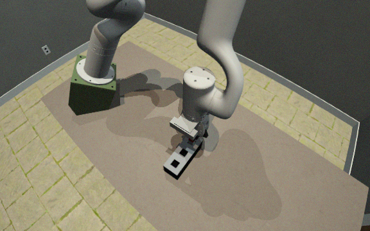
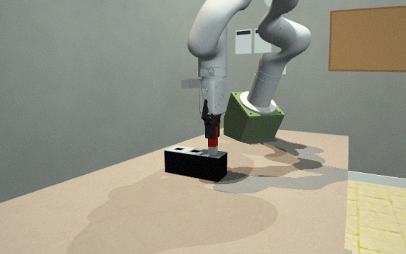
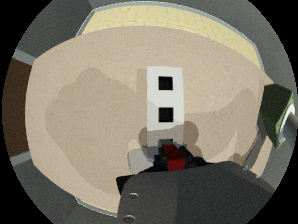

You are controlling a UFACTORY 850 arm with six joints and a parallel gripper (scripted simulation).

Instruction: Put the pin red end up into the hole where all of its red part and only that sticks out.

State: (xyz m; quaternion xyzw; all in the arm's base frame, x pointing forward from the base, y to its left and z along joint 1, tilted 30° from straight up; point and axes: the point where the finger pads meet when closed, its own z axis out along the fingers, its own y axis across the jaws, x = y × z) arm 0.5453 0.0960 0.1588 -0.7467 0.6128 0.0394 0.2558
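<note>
Now: the pin 20 mm below my hand. Round my hand: black block (20 mm ahead, 60 mm to the right, 110 mm below).
</note>
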